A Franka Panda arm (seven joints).
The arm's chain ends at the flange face. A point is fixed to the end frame.
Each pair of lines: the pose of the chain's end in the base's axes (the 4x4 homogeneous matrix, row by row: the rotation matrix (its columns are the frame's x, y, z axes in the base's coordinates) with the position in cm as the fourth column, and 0 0 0 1 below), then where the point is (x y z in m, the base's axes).
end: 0.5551 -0.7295 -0.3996 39.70; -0.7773 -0.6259 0.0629 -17.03; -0.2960 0.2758 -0.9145 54.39; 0 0 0 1
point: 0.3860 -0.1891 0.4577
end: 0.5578 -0.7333 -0.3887 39.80; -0.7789 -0.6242 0.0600 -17.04; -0.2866 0.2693 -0.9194 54.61; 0 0 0 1
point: 0.3880 -0.1895 0.4599
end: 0.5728 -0.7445 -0.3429 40.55; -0.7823 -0.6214 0.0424 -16.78; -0.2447 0.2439 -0.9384 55.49; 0 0 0 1
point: 0.3998 -0.1884 0.4687
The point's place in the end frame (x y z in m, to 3 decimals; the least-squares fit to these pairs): 0.034 -0.004 0.082
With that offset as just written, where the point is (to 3 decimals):
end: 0.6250 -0.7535 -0.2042 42.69; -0.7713 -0.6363 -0.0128 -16.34; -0.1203 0.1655 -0.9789 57.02; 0 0 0 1
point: 0.434 -0.188 0.485
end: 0.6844 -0.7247 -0.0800 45.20; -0.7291 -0.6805 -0.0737 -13.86; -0.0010 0.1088 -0.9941 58.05; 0 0 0 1
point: 0.472 -0.167 0.499
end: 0.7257 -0.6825 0.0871 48.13; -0.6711 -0.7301 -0.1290 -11.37; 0.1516 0.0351 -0.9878 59.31; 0 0 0 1
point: 0.516 -0.144 0.517
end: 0.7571 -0.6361 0.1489 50.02; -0.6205 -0.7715 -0.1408 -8.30; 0.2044 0.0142 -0.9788 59.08; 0 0 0 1
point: 0.541 -0.113 0.517
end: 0.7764 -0.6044 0.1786 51.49; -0.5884 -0.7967 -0.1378 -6.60; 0.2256 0.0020 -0.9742 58.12; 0 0 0 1
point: 0.558 -0.094 0.509
